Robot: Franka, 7 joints.
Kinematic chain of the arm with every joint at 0, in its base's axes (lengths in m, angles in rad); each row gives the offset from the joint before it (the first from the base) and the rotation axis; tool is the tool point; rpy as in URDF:
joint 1: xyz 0 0 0.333 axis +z
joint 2: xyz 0 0 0 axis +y
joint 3: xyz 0 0 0.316 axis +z
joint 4: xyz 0.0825 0 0 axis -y
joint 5: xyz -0.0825 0 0.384 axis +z
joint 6: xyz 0 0 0 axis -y
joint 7: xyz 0.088 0 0 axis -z
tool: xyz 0 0 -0.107 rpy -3.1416 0 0
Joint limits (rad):
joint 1: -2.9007..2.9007
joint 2: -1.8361..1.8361
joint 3: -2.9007..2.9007
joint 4: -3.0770..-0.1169
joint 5: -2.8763..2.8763
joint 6: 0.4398..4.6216
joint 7: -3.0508..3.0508
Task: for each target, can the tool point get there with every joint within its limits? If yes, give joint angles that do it. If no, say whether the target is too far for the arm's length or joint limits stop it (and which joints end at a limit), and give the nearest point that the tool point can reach.
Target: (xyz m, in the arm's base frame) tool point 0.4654 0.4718 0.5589
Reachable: yes | joints 0.8779 0.9332 -0.9048 -0.5538 -1.4034 4.3043 -0.2008
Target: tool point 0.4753 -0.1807 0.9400
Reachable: yes | joints -2.0036 0.1217 1.8247 -1.0926 -0.5981 2.1653 -0.1724
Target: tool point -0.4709 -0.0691 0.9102
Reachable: yes | joints -1.3199 0.1615 -2.0595 -1.3750 2.2634 1.3167 0.1345
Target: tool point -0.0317 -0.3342 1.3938
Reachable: no: too far | nearest point -0.0244 -0.2577 1.1509 | short by 0.255 m
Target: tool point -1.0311 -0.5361 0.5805
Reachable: no: too far | nearest point -0.7445 -0.3871 0.5117 | short by 0.330 m
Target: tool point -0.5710 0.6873 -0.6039
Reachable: no: too far | nearest point -0.3912 0.4709 -0.2468 | short by 0.455 m
